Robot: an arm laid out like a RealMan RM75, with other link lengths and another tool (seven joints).
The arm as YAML. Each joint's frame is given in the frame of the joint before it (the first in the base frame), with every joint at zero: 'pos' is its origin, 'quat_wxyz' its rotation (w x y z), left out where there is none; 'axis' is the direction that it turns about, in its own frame. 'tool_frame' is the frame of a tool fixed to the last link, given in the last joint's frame.
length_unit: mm
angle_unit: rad
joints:
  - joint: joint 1
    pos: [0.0, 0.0, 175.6]
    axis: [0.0, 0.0, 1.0]
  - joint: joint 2
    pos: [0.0, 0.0, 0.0]
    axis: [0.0, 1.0, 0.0]
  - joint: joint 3
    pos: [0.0, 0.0, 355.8]
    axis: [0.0, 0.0, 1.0]
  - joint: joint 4
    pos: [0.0, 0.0, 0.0]
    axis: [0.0, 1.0, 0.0]
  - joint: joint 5
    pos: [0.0, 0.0, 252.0]
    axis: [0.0, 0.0, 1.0]
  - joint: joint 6
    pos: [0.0, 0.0, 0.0]
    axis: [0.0, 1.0, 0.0]
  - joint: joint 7
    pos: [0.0, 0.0, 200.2]
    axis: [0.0, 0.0, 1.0]
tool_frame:
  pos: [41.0, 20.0, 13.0]
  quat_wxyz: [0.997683, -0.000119, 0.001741, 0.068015]
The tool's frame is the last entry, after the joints.
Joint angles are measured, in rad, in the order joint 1, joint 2, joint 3, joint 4, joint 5, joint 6, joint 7. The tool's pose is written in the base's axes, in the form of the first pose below.
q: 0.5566 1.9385 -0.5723 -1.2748 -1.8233 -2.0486 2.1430
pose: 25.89, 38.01, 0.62, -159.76, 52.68, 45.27
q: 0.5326 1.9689 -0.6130 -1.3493 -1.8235 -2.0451 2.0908
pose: 25.68, 37.27, -0.57, -161.72, 45.77, 41.88
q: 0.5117 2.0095 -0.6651 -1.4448 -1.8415 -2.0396 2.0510
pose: 25.04, 36.49, -2.17, -163.81, 38.92, 37.14
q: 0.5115 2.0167 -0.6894 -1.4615 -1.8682 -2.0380 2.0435
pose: 25.08, 36.42, -2.80, -164.84, 38.25, 34.14
